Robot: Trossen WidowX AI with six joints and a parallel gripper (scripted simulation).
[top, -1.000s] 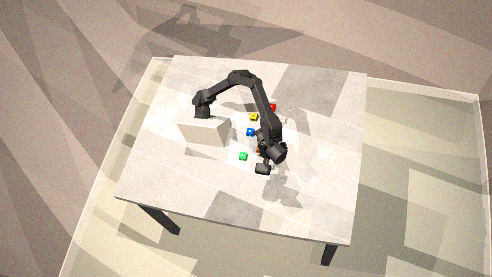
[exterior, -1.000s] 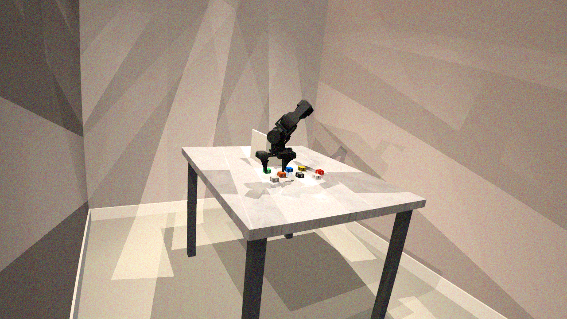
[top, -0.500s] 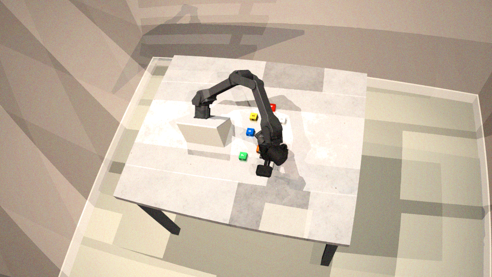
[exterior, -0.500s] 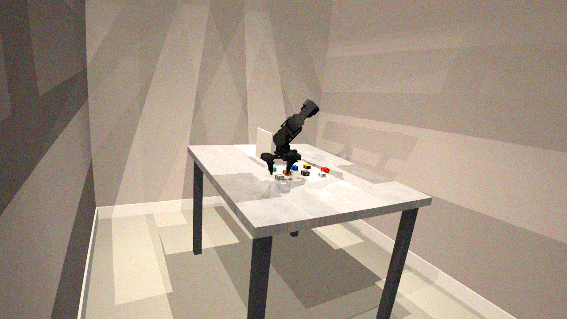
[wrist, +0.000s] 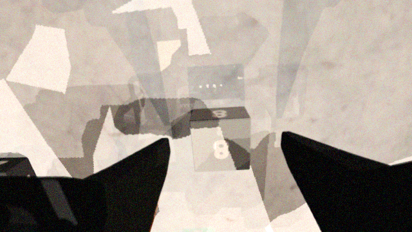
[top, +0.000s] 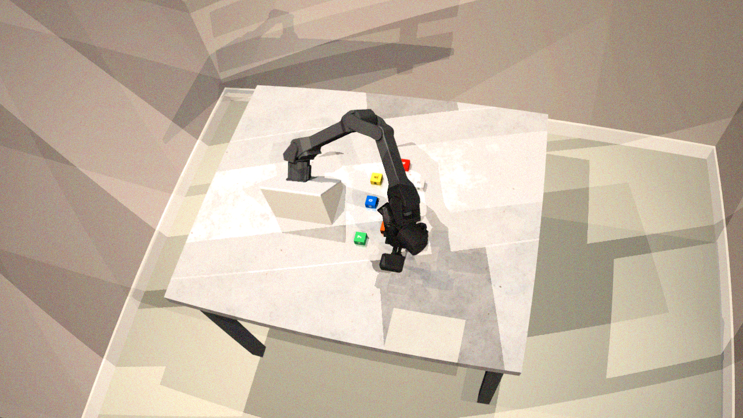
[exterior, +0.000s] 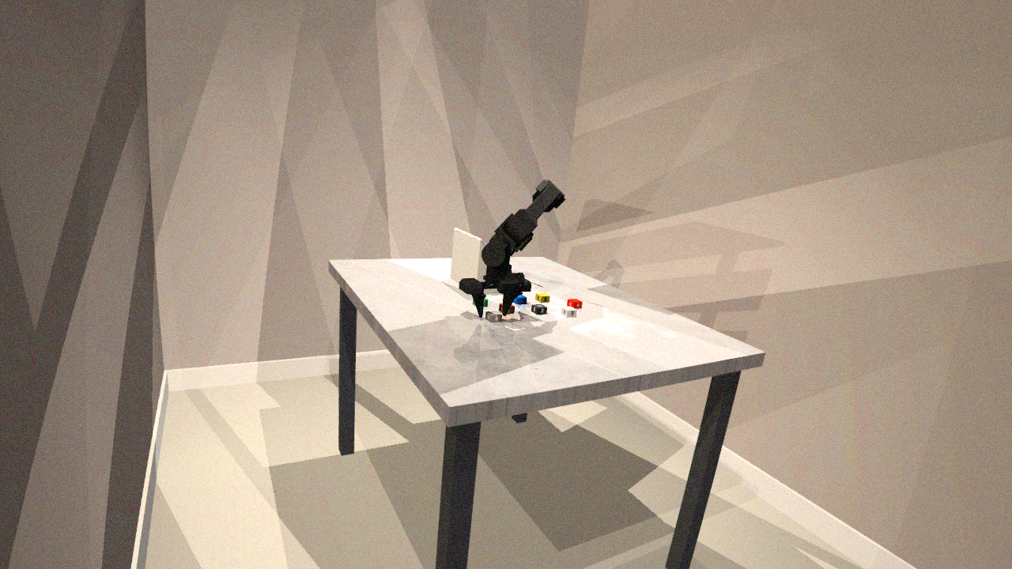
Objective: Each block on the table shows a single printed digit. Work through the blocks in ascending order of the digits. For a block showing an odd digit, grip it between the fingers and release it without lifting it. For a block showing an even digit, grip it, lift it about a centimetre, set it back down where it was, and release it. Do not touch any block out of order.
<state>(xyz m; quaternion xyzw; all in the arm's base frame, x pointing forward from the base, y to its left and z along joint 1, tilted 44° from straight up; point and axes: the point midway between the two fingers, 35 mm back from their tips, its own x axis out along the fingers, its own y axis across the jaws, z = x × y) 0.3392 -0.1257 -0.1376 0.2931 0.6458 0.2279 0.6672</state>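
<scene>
Now: the grey 8 block right at my gripper tip. Round my gripper tip: dark grey 2 block (20 mm behind, 170 mm to the left); then orange block (50 mm behind, 80 mm to the left); then green 7 block (120 mm behind, 40 mm to the left).
</scene>
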